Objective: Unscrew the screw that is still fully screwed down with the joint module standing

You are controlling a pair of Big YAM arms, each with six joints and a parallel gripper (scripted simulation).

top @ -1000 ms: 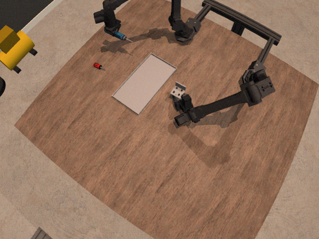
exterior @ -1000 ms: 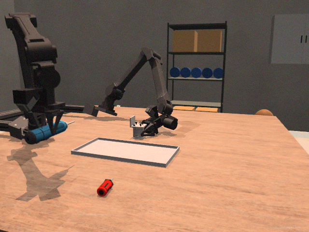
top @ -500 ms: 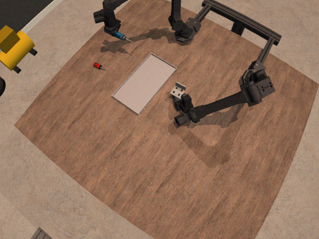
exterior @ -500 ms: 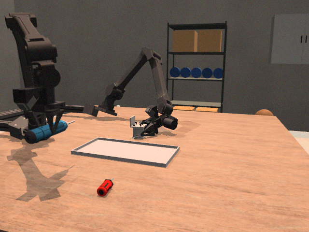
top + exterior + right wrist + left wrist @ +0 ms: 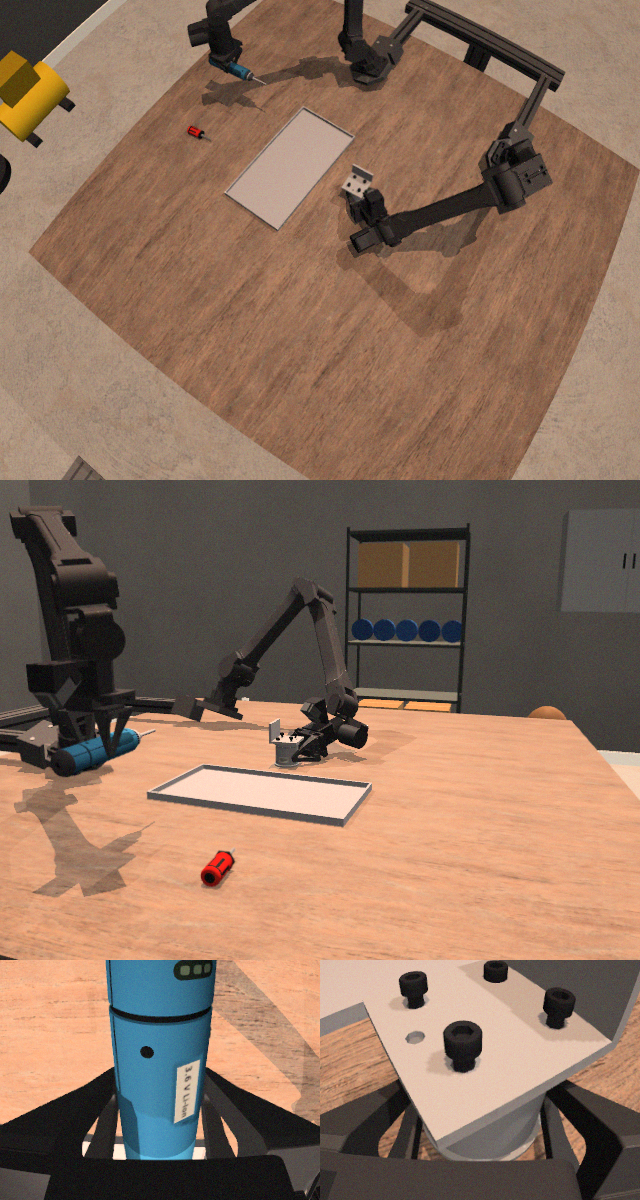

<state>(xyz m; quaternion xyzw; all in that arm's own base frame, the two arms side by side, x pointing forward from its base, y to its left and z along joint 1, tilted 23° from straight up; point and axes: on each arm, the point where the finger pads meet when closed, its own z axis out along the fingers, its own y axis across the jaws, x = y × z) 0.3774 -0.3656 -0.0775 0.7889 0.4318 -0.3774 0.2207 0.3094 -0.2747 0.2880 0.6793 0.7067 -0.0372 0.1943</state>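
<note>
Now: the joint module 10 mm above my left hand. The rest, counted from my left hand: shallow grey tray: 220 mm to the right, 60 mm ahead, 20 mm below; then pale l-shaped bracket: 50 mm above; then red manual screwdriver: 550 mm to the right, 180 mm ahead, 10 mm below.
</note>
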